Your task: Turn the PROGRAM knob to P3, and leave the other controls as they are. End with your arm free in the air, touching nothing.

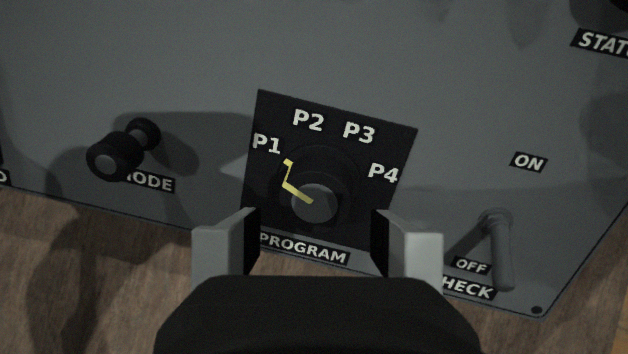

my gripper: 315, 232
black mode knob: 112, 159
